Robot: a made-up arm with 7 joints.
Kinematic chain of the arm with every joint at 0, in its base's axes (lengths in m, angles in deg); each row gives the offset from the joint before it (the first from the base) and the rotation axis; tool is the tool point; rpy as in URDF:
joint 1: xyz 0 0 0.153 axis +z
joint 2: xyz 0 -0.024 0.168 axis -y
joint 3: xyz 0 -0.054 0.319 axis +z
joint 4: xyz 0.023 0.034 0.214 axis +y
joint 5: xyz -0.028 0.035 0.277 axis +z
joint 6: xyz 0 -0.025 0.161 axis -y
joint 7: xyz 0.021 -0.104 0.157 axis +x
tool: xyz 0 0 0 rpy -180 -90 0
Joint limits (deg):
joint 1: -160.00..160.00
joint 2: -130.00..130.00
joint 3: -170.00..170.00
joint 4: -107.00..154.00
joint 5: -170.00..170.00
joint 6: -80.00..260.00
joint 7: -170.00..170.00
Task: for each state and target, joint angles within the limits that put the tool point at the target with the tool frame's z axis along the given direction. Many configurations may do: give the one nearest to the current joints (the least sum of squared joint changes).
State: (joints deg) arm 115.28 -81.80 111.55 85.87 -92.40 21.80 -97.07
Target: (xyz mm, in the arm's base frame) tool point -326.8 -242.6 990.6 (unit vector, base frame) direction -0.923 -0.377 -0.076
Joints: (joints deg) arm 140.94 -48.53 114.80 101.29 -121.18 34.33 -97.07
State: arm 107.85 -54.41 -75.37 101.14 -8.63 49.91 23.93
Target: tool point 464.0 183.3 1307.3 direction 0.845 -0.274 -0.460
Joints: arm 100.48 -10.01 -93.96 48.97 -16.97 15.05 23.93
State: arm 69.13 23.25 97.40 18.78 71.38 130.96 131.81
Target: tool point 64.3 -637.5 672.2 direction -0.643 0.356 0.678
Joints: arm 109.68 48.22 114.89 36.97 91.96 175.64 131.81
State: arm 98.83 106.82 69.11 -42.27 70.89 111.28 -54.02
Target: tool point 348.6 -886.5 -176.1 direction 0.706 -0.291 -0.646
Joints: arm 97.05 119.40 94.47 -34.26 110.54 62.73 -54.02
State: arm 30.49 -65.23 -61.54 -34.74 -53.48 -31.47 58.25
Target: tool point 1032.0 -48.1 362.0 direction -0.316 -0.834 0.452
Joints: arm -12.56 -98.01 -69.69 -27.04 -53.83 -28.47 58.25
